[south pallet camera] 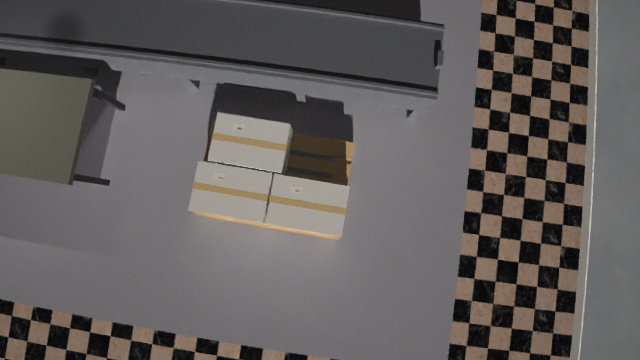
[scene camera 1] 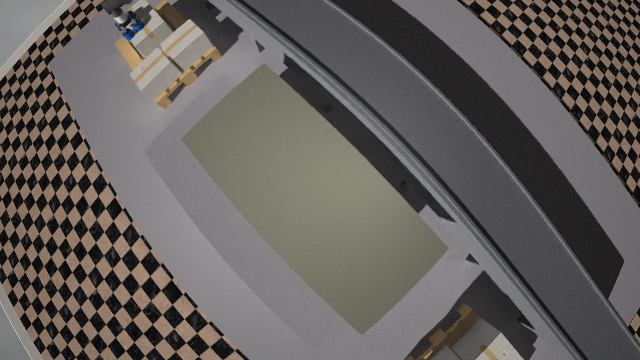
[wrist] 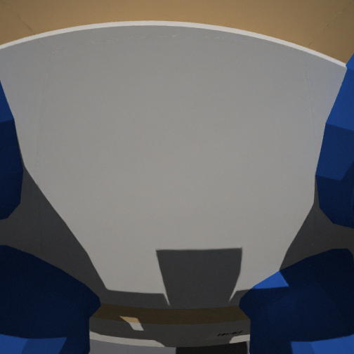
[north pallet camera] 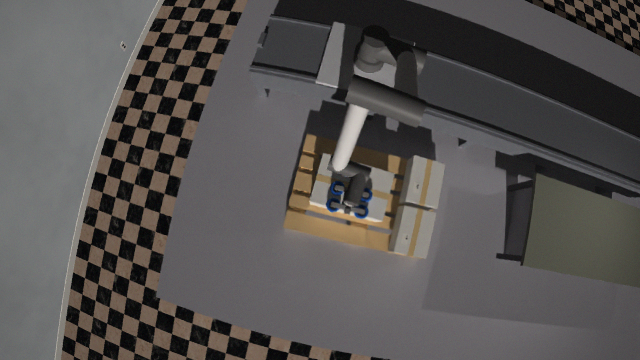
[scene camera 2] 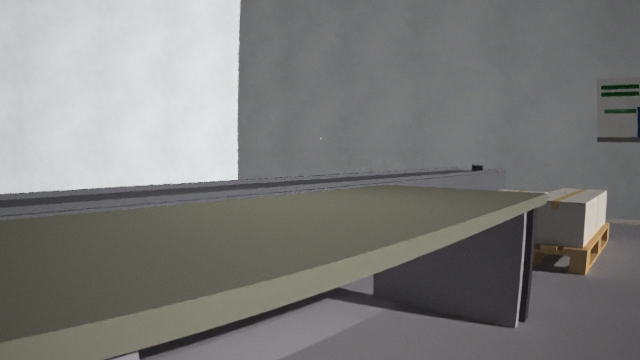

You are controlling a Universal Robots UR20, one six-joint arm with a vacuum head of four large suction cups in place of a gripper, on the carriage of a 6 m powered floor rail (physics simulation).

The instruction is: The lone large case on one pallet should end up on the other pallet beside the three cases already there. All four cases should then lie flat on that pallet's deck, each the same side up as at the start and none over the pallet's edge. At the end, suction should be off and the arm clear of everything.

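The lone large case, pale with a tan tape band, lies flat on the north pallet. My suction head is over it; its four blue cups appear to touch the case top. Whether suction holds is not visible. On the south pallet, one large case lies at the back left, one at the front left and one at the front right. The back-right part of that deck is bare.
Two smaller cases stand at the table-side end of the north pallet, beside the large case. A green table stands between the pallets. The floor rail runs behind them.
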